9 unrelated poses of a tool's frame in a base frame.
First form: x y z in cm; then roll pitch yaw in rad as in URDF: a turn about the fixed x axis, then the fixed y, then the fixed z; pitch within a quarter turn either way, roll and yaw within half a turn.
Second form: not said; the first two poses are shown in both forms.
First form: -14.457 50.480 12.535 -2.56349 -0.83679 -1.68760
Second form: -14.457 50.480 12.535 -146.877 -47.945 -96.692
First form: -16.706 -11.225 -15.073 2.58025 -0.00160 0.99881
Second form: -16.706 -11.225 -15.073 147.837 -0.092 57.228
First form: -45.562 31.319 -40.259 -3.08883 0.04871 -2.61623
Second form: -45.562 31.319 -40.259 -176.977 2.791 -149.899
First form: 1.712 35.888 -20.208 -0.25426 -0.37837 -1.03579
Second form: 1.712 35.888 -20.208 -14.568 -21.679 -59.346
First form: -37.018 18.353 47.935 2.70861 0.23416 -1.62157
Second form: -37.018 18.353 47.935 155.192 13.416 -92.909
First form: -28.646 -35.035 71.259 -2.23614 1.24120 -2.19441
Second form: -28.646 -35.035 71.259 -128.121 71.116 -125.730
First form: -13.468 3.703 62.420 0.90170 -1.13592 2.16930
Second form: -13.468 3.703 62.420 51.664 -65.083 124.292
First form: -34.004 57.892 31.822 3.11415 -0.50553 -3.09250
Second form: -34.004 57.892 31.822 178.428 -28.965 -177.187
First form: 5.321 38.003 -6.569 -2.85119 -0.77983 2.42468
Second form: 5.321 38.003 -6.569 -163.361 -44.681 138.924
